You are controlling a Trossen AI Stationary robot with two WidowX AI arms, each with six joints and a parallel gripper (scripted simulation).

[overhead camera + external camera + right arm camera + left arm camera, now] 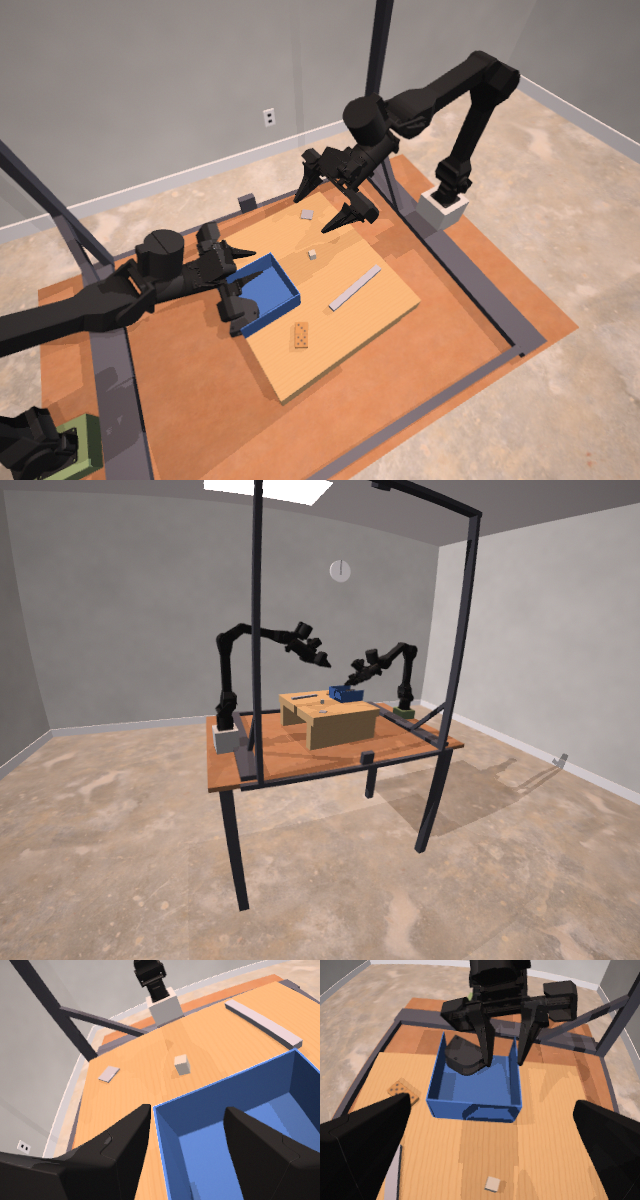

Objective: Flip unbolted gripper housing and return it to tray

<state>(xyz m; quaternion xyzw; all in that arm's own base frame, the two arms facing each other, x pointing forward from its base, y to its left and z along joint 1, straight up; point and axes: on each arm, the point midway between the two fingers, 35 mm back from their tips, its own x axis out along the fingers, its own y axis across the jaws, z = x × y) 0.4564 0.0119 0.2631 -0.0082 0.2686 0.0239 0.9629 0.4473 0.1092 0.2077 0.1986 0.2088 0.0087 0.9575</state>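
Now: right hand 6 cm short of the gripper housing, 5 cm to the left of it and 7 cm above it. From my right hand the other things lie so: wooden platform: 4 cm ahead, 12 cm to the left, 16 cm below; blue tray: 4 cm ahead, 3 cm to the left, 8 cm below; small cube: 1 cm ahead, 16 cm to the left, 9 cm below.
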